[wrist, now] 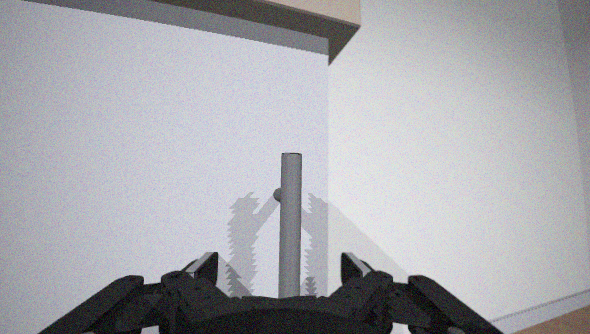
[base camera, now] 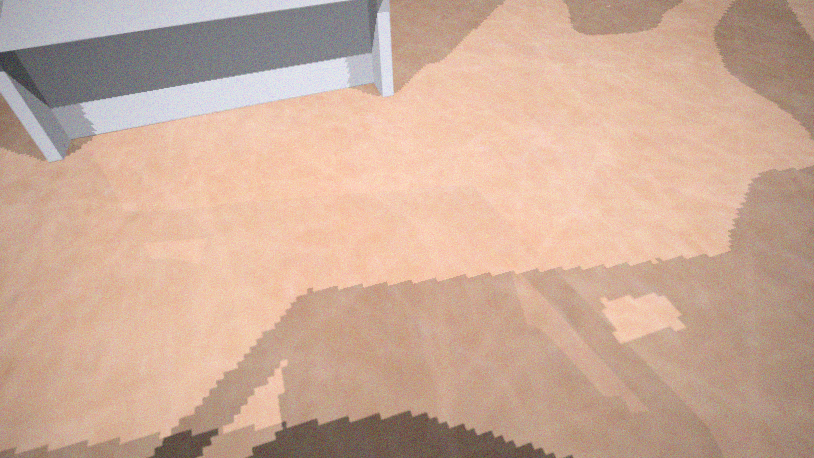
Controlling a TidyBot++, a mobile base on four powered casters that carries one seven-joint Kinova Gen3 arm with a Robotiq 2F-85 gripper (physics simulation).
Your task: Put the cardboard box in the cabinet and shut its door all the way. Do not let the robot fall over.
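Frame: origin at the arm's base, x ahead, y left, z up, level; metres.
Seen in the pictures: gripper, between the fingertips: [wrist: 280, 266].
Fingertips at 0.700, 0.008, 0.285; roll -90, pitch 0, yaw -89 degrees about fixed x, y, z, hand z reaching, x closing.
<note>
A point is followed by its place in that frame, as x, y, z.
The cabinet [base camera: 187, 88] @(0.721, 0.265, -0.352) shows its lower part and legs at the top left of the base camera view. In the wrist view its white door [wrist: 150, 150] @(0.690, 0.096, 0.363) fills the left and middle, with a grey vertical bar handle [wrist: 290, 225] @(0.674, 0.002, 0.318) near the door's right edge. My gripper [wrist: 280, 266] @(0.700, 0.008, 0.285) is open, with one finger on each side of the handle in the picture; the handle's lower end is hidden behind the gripper body. Whether the handle lies at fingertip depth is hard to tell. The cardboard box does not show in either view.
A light wooden top [wrist: 345, 15] @(0.702, -0.040, 0.480) overhangs the door at the top of the wrist view. A pale wall [wrist: 450, 150] @(1.517, -0.801, 0.531) stands to the right, with a baseboard at its foot. Shadows of the robot fall on the floor [base camera: 398, 227] @(0.453, -0.011, -0.397) in front of the cabinet.
</note>
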